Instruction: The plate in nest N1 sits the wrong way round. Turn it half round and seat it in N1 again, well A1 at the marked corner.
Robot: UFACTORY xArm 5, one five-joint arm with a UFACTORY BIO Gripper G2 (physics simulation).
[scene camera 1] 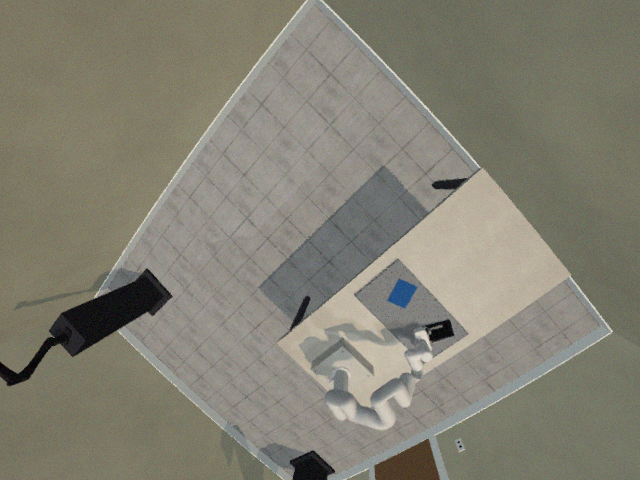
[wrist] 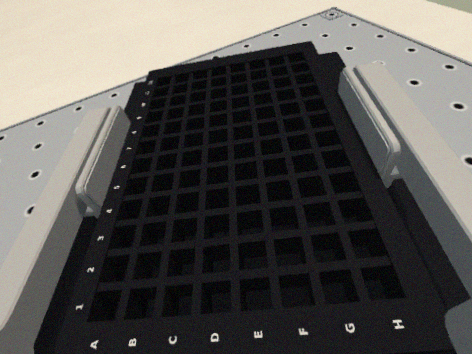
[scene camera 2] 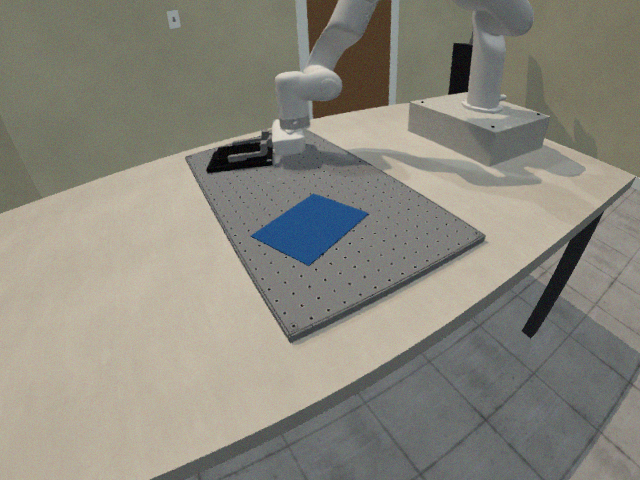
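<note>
The black 96-well plate [wrist: 235,322] lies level between my fingers. In the wrist view its row letters A to H run along the near edge, and well A1 [wrist: 104,305] is at the near left. My gripper [scene camera 1: 439,331] [scene camera 2: 232,150] [wrist: 234,112] is shut on the plate's two long sides. The black nest N1 [scene camera 2: 216,167] [wrist: 331,62] is directly under and around the plate, its rim showing past the far corners and the sides. The plate is low at the nest; whether it rests fully down cannot be told. The nest's marked corner does not show.
The nest is on the grey perforated board [scene camera 1: 379,304] [scene camera 2: 361,178] [wrist: 430,62], near one end. A flat blue square [scene camera 1: 402,292] [scene camera 2: 310,227] lies farther along the board. The arm's box-shaped base [scene camera 1: 323,353] [scene camera 2: 478,134] stands on the table [scene camera 1: 491,242] [scene camera 2: 129,310] beside the board.
</note>
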